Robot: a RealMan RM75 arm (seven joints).
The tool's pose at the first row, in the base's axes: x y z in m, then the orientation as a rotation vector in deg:
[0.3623, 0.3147, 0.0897, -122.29, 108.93, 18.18]
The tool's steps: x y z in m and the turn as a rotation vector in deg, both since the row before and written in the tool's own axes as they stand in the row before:
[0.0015, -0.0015, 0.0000, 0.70, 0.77, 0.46]
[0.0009, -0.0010, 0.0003, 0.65, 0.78, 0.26]
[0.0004, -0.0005, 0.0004, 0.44, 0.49, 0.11]
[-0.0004, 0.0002, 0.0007, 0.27, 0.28, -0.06]
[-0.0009, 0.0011, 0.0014, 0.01, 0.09, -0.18]
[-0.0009, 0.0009, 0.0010, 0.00, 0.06, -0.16]
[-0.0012, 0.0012, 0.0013, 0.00, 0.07, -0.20]
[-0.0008, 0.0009, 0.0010, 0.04, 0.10, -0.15]
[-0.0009, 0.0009, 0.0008, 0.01, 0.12, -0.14]
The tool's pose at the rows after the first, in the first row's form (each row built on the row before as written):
[0.3640, 0.3135, 0.0893, -121.86, 109.70, 16.78]
[0.3651, 0.3128, 0.0888, -121.63, 110.25, 15.38]
[0.3657, 0.3126, 0.0883, -121.51, 110.52, 14.46]
[0.3655, 0.3132, 0.0877, -121.54, 110.53, 13.89]
[0.3644, 0.3144, 0.0865, -121.75, 110.38, 13.75]
[0.3635, 0.3155, 0.0857, -121.93, 110.24, 13.66]
[0.3622, 0.3169, 0.0847, -122.15, 110.06, 13.55]
[0.3613, 0.3179, 0.0839, -122.31, 109.94, 13.38]
[0.3603, 0.3189, 0.0833, -122.49, 109.85, 13.22]

